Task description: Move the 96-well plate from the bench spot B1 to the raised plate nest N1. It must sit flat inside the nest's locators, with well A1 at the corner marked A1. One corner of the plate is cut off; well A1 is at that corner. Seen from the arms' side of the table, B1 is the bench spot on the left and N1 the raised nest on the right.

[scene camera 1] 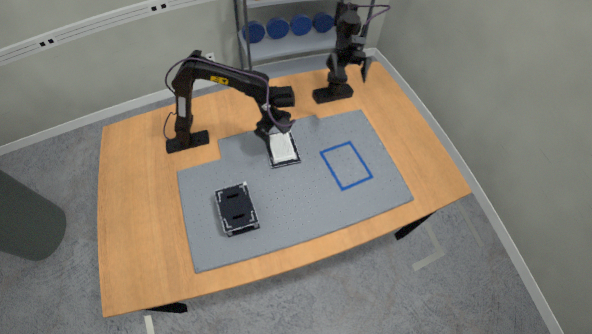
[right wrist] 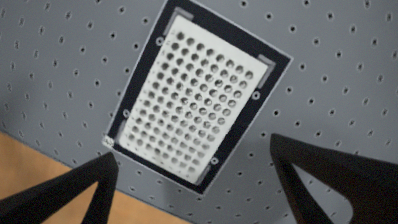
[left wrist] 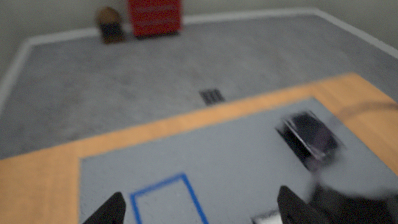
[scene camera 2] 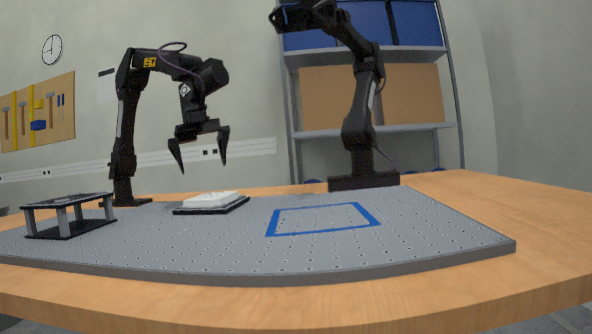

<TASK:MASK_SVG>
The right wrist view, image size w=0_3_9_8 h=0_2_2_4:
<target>my right gripper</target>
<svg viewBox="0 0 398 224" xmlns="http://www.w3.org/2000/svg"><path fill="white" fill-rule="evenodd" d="M114 154L107 152L57 177L1 199L0 224L42 224L97 181L97 187L80 224L107 224L119 174L119 167ZM271 134L270 155L297 224L334 223L309 193L292 163L349 201L353 210L353 216L349 224L398 224L398 164L312 145L277 133Z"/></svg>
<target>white 96-well plate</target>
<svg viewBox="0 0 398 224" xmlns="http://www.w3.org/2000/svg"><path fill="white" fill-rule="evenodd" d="M177 16L145 82L120 143L123 148L196 184L268 65Z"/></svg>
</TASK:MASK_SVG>
